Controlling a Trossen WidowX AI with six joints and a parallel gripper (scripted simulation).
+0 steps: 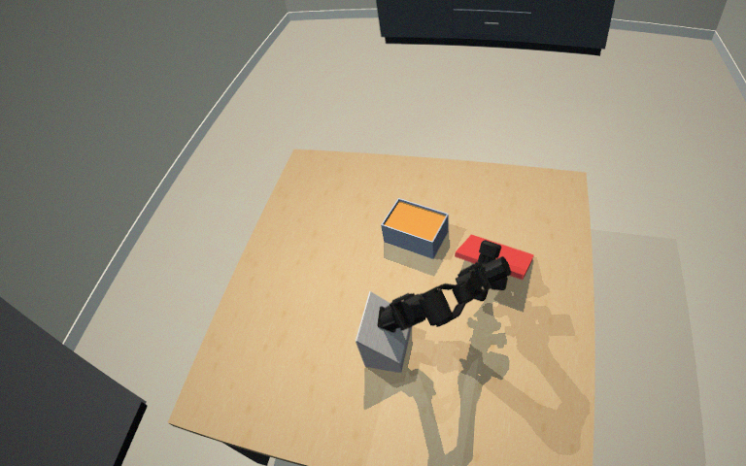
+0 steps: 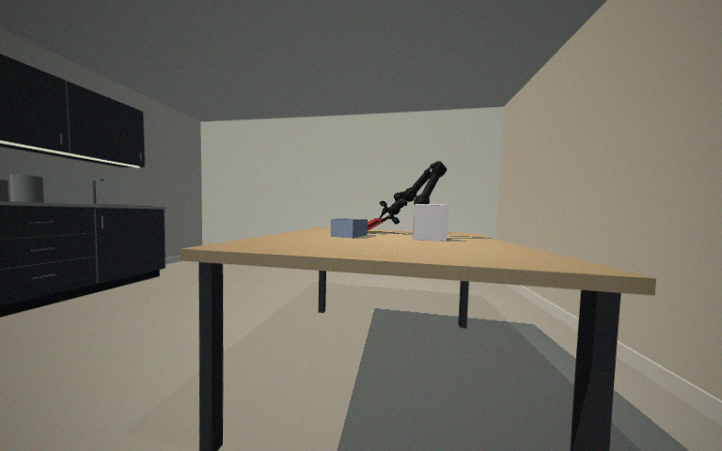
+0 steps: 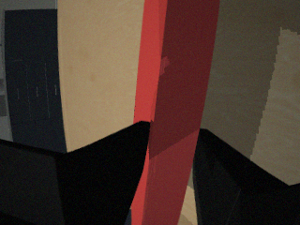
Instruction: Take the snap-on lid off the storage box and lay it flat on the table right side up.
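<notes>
My gripper tip is 7 cm short of the red lid, 4 cm above it and 2 cm to the left of it. Also, from my gripper tip: storage box (26 cm to the left, 18 cm ahead, 4 cm below).
</notes>
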